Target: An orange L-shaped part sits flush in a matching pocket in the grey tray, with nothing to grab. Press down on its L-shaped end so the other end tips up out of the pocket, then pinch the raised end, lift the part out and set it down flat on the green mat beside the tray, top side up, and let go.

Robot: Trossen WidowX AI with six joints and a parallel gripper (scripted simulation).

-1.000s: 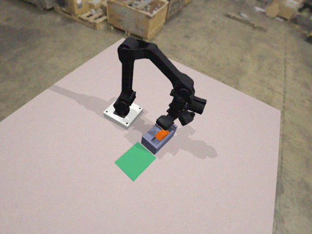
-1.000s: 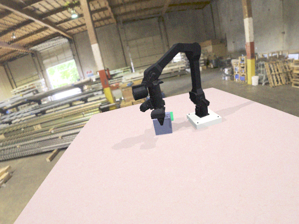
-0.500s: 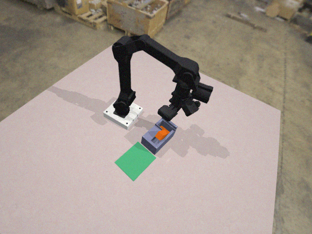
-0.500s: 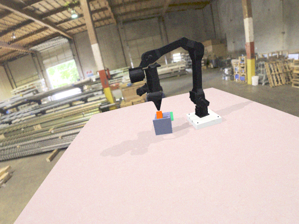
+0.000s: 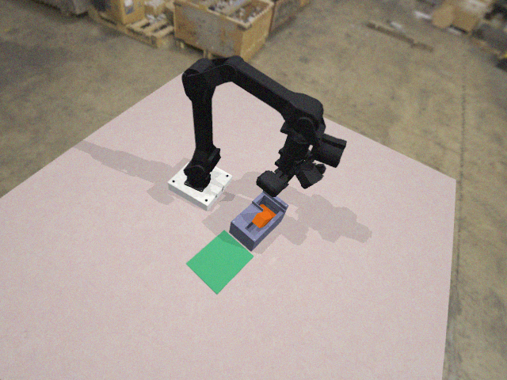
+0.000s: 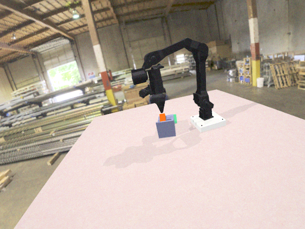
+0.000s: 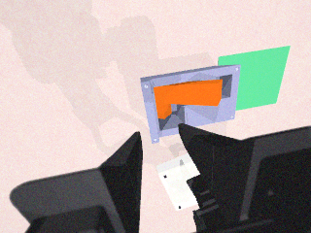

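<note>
The orange L-shaped part is 100 mm below my gripper tip, 40 mm to the right of it and 20 mm behind it. Also, from my gripper tip: green mat 210 mm to the right, 160 mm below, 70 mm behind.
</note>
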